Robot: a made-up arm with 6 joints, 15 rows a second.
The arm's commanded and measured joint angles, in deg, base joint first. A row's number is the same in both.
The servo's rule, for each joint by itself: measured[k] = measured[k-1] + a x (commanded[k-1-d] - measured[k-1]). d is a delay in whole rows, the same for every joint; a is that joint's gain. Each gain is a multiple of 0.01, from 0.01 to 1. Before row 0 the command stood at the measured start. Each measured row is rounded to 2 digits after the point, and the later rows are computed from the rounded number. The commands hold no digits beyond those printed.
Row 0, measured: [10.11 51.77 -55.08 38.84 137.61 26.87]
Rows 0 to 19, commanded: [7.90 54.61 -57.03 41.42 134.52 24.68]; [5.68 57.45 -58.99 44.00 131.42 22.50]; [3.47 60.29 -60.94 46.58 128.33 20.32]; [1.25 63.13 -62.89 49.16 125.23 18.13]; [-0.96 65.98 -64.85 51.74 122.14 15.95]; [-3.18 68.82 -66.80 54.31 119.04 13.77]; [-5.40 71.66 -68.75 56.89 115.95 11.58]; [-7.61 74.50 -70.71 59.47 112.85 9.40]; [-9.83 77.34 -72.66 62.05 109.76 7.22]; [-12.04 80.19 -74.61 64.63 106.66 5.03]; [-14.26 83.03 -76.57 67.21 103.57 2.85]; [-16.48 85.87 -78.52 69.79 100.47 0.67]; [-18.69 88.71 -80.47 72.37 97.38 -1.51]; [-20.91 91.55 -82.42 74.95 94.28 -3.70]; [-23.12 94.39 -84.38 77.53 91.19 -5.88]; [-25.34 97.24 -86.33 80.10 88.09 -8.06]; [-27.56 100.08 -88.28 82.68 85.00 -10.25]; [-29.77 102.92 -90.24 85.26 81.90 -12.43]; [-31.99 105.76 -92.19 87.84 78.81 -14.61]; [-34.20 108.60 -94.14 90.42 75.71 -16.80]
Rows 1 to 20, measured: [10.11 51.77 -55.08 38.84 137.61 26.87]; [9.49 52.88 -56.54 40.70 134.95 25.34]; [8.42 54.66 -58.38 43.08 131.91 23.35]; [7.03 56.86 -60.30 45.60 128.83 21.23]; [5.41 59.31 -62.24 48.16 125.73 19.06]; [3.63 61.91 -64.20 50.74 122.64 16.88]; [1.72 64.60 -66.15 53.31 119.54 14.70]; [-0.27 67.35 -68.10 55.89 116.45 12.52]; [-2.33 70.14 -70.06 58.47 113.35 10.34]; [-4.43 72.95 -72.01 61.05 110.26 8.16]; [-6.56 75.77 -73.96 63.63 107.16 5.97]; [-8.72 78.60 -75.92 66.21 104.07 3.79]; [-10.89 81.44 -77.87 68.79 100.97 1.61]; [-13.07 84.28 -79.82 71.37 97.88 -0.57]; [-15.27 87.12 -81.77 73.95 94.78 -2.76]; [-17.47 89.96 -83.73 76.53 91.69 -4.94]; [-19.67 92.80 -85.68 79.10 88.59 -7.12]; [-21.88 95.64 -87.63 81.68 85.50 -9.31]; [-24.09 98.48 -89.59 84.26 82.40 -11.49]; [-26.30 101.32 -91.54 86.84 79.31 -13.67]
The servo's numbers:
d 1
a 0.28 0.39 0.75 0.72 0.86 0.70

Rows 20 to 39, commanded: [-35.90 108.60 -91.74 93.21 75.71 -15.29]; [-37.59 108.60 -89.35 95.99 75.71 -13.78]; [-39.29 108.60 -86.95 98.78 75.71 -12.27]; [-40.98 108.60 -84.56 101.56 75.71 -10.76]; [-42.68 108.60 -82.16 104.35 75.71 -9.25]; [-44.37 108.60 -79.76 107.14 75.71 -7.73]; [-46.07 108.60 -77.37 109.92 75.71 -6.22]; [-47.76 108.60 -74.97 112.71 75.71 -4.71]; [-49.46 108.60 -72.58 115.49 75.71 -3.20]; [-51.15 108.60 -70.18 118.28 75.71 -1.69]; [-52.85 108.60 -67.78 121.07 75.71 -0.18]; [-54.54 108.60 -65.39 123.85 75.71 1.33]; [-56.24 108.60 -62.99 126.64 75.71 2.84]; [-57.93 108.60 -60.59 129.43 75.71 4.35]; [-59.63 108.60 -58.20 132.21 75.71 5.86]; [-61.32 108.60 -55.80 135.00 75.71 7.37]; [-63.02 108.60 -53.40 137.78 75.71 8.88]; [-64.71 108.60 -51.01 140.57 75.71 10.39]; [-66.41 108.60 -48.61 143.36 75.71 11.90]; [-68.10 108.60 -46.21 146.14 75.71 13.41]
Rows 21 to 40, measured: [-28.51 104.16 -93.49 89.42 76.21 -15.86]; [-30.58 105.89 -92.18 92.15 75.78 -15.46]; [-32.54 106.95 -90.06 94.91 75.72 -14.28]; [-34.43 107.59 -87.73 97.70 75.71 -12.87]; [-36.26 107.98 -85.35 100.48 75.71 -11.39]; [-38.06 108.22 -82.96 103.27 75.71 -9.89]; [-39.83 108.37 -80.56 106.06 75.71 -8.38]; [-41.58 108.46 -78.17 108.84 75.71 -6.87]; [-43.31 108.51 -75.77 111.63 75.71 -5.36]; [-45.03 108.55 -73.38 114.41 75.71 -3.85]; [-46.74 108.57 -70.98 117.20 75.71 -2.34]; [-48.45 108.58 -68.58 119.99 75.71 -0.83]; [-50.16 108.59 -66.19 122.77 75.71 0.68]; [-51.86 108.59 -63.79 125.56 75.71 2.19]; [-53.56 108.59 -61.39 128.35 75.71 3.70]; [-55.26 108.59 -59.00 131.13 75.71 5.21]; [-56.96 108.59 -56.60 133.92 75.71 6.72]; [-58.66 108.59 -54.20 136.70 75.71 8.23]; [-60.35 108.59 -51.81 139.49 75.71 9.74]; [-62.05 108.59 -49.41 142.28 75.71 11.25]
